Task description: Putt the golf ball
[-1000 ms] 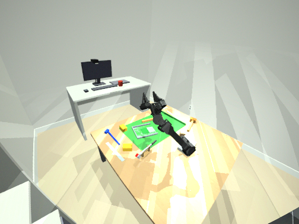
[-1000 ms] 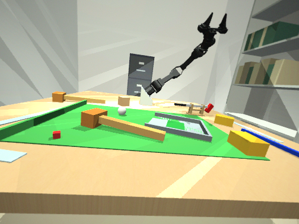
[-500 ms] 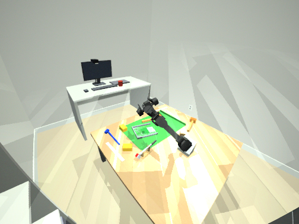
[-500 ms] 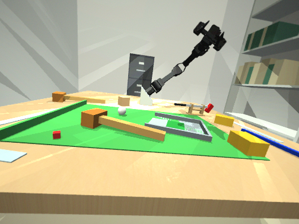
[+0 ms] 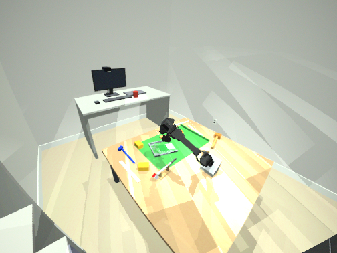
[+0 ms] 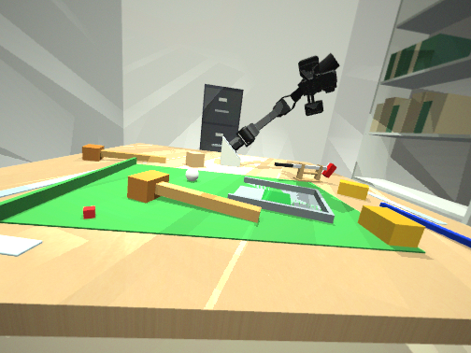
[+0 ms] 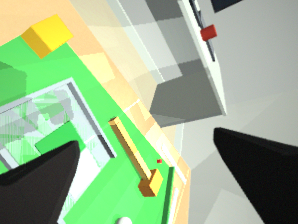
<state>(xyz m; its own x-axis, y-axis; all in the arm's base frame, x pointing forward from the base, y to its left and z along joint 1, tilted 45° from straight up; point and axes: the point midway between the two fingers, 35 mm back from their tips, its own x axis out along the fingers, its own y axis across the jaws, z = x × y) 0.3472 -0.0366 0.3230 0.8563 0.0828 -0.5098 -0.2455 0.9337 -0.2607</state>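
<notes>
My gripper tip is now 370 mm to the left of the wooden block, 290 mm above it and 250 mm past it. From my gripper tip the other things lie so: green mat: 310 mm below, 240 mm to the right, 90 mm ahead; then white golf ball: 350 mm to the right, 290 mm below, 10 mm ahead; then wooden frame: 280 mm below, 150 mm behind, 130 mm to the left.
</notes>
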